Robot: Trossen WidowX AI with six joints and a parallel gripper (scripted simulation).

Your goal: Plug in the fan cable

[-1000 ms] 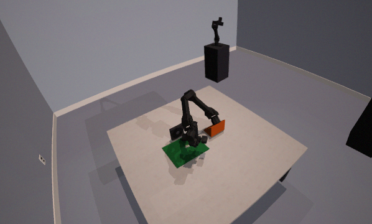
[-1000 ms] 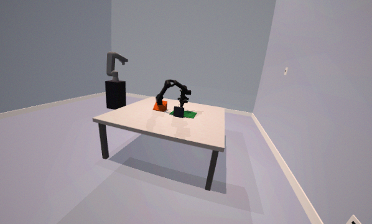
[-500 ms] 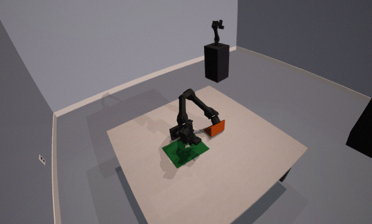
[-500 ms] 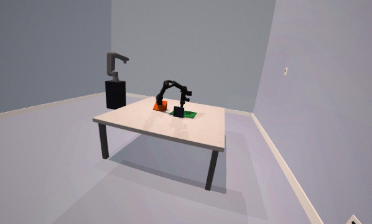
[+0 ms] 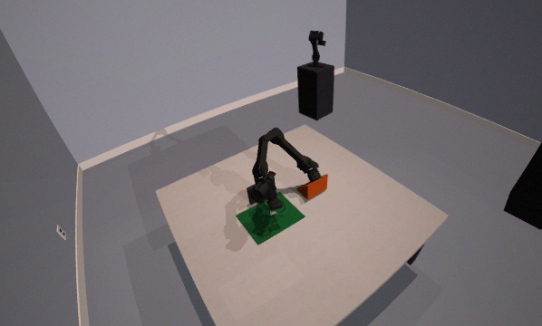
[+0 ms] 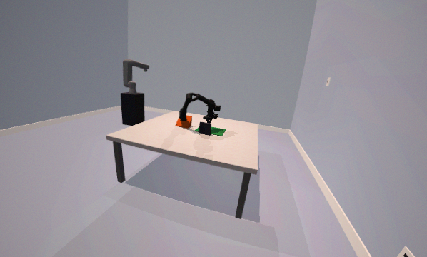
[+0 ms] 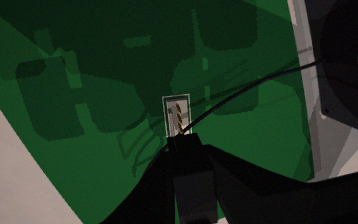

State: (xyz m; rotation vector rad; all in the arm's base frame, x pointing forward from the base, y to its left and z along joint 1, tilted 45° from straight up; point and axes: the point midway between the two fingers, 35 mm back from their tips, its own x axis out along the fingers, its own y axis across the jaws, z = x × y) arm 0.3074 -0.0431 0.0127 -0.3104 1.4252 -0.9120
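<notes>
Now: the green board 20 mm ahead of my gripper tip and 80 mm below it. The rest, counted from my gripper tip: black fan 10 mm behind, 140 mm to the right; then black plug 10 mm behind, 10 mm above.
</notes>
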